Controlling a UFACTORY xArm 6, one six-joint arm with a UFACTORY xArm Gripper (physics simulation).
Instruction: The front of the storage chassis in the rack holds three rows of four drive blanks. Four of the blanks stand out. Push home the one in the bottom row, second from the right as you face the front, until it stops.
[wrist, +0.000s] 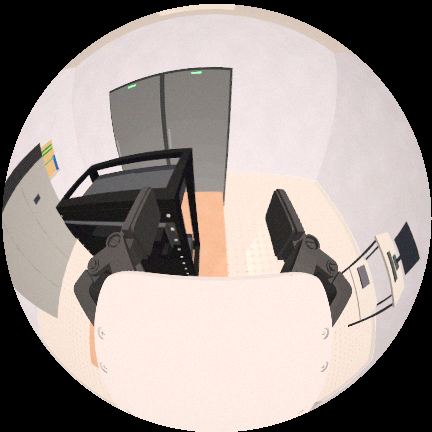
In view: my gripper (212, 201) and a black rack (101, 210).
